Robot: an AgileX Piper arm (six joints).
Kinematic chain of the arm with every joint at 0, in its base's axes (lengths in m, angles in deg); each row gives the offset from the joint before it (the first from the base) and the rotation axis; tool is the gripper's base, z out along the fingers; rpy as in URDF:
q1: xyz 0 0 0.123 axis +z
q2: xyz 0 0 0 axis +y
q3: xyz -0.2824 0 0.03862 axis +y
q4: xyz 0.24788 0 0.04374 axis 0.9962 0 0.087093
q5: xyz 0 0 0 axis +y
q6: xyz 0.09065 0 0.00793 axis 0.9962 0 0.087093
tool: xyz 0 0 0 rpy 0 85 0
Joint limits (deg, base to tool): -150..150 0..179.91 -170..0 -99.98..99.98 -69.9..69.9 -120..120
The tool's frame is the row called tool.
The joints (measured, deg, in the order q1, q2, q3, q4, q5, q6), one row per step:
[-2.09 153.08 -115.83 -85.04 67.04 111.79]
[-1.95 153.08 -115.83 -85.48 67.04 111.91]
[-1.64 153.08 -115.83 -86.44 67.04 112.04]
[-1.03 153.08 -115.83 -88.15 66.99 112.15]
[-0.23 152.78 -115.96 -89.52 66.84 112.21]
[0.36 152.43 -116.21 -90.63 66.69 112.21]
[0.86 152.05 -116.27 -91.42 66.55 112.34]
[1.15 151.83 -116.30 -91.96 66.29 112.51]
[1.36 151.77 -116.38 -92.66 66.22 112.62]
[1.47 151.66 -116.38 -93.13 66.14 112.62]
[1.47 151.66 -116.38 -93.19 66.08 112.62]
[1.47 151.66 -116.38 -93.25 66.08 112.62]
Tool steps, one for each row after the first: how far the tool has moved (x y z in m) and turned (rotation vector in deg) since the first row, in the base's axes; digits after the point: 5 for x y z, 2 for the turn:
[0.00059 0.00120 0.00054 -0.34 -0.10 0.34]
[0.00187 0.00387 0.00173 -1.12 -0.19 1.13]
[0.00429 0.00928 0.00380 -2.50 -0.27 2.67]
[0.00730 0.01659 0.00869 -3.58 -0.75 4.30]
[0.00998 0.02209 0.01428 -4.46 -1.36 5.59]
[0.01176 0.02681 0.01892 -5.03 -1.94 6.57]
[0.01302 0.02969 0.02156 -5.30 -2.36 7.32]
[0.01408 0.03173 0.02330 -5.83 -2.60 7.92]
[0.01470 0.03285 0.02484 -6.19 -2.71 8.34]
[0.01482 0.03289 0.02487 -6.21 -2.71 8.43]
[0.01486 0.03290 0.02494 -6.26 -2.71 8.46]

